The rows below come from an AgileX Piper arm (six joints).
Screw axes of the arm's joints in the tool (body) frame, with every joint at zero. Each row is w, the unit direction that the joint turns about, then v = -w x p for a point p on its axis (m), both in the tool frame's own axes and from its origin. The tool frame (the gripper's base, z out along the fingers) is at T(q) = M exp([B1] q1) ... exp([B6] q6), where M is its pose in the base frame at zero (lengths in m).
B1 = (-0.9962, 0, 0.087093, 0.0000, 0.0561, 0.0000)
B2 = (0, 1, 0, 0.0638, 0.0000, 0.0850)
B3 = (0, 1, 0, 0.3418, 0.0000, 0.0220)
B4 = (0, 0, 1, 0.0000, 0.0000, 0.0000)
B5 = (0, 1, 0, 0.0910, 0.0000, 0.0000)
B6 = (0, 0, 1, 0.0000, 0.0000, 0.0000)
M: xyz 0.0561 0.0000 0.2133 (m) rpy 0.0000 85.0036 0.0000 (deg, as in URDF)
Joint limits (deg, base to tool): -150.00..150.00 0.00..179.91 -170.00..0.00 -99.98..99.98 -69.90..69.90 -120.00..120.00
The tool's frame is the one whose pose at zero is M.
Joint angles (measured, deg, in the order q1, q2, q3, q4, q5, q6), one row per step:
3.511 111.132 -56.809 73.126 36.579 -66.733
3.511 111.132 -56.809 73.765 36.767 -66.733
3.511 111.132 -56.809 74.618 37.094 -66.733
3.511 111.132 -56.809 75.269 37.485 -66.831
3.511 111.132 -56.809 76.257 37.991 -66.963
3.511 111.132 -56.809 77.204 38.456 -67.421
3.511 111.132 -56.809 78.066 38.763 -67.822
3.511 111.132 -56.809 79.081 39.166 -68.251
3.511 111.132 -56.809 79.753 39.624 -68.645
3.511 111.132 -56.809 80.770 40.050 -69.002
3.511 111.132 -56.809 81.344 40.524 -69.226
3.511 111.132 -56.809 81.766 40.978 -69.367
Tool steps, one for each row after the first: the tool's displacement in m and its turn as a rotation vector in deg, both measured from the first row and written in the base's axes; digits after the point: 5 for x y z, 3 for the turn. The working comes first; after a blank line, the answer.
Tool pose at each row, in the base's axes (x y z in m, rotation vector in deg; the steps are taken from these numbers as rounded here):
0.34971 0.07345 0.13105 -12.864 146.517 47.817
0.34996 0.07387 0.13152 -12.187 146.304 48.400
0.35023 0.07451 0.13219 -11.321 146.010 49.269
0.35030 0.07515 0.13278 -10.852 145.747 50.067
0.35052 0.07602 0.13366 -10.080 145.337 51.173
0.35076 0.07681 0.13451 -9.749 144.825 52.076
0.35110 0.07739 0.13523 -9.372 144.355 52.753
0.35147 0.07810 0.13612 -8.895 143.799 53.611
0.35155 0.07879 0.13684 -8.808 143.375 54.365
0.35194 0.07950 0.13778 -8.252 142.810 55.265
0.35195 0.08016 0.13847 -8.080 142.454 56.047
0.35188 0.08076 0.13905 -7.976 142.180 56.760

0.00025 0.00042 0.00047 0.549 0.088 -0.367
0.00052 0.00106 0.00114 1.336 0.226 -0.809
0.00059 0.00170 0.00173 2.004 0.314 -0.987
0.00081 0.00257 0.00261 2.962 0.421 -1.324
0.00105 0.00336 0.00346 3.748 0.306 -1.426
0.00139 0.00394 0.00418 4.385 0.168 -1.605
0.00176 0.00465 0.00507 5.182 0.034 -1.824
0.00184 0.00534 0.00579 5.808 -0.078 -1.773
0.00223 0.00605 0.00673 6.650 -0.180 -2.033
0.00224 0.00671 0.00742 7.288 -0.198 -2.019
0.00217 0.00731 0.00800 7.845 -0.174 -1.958

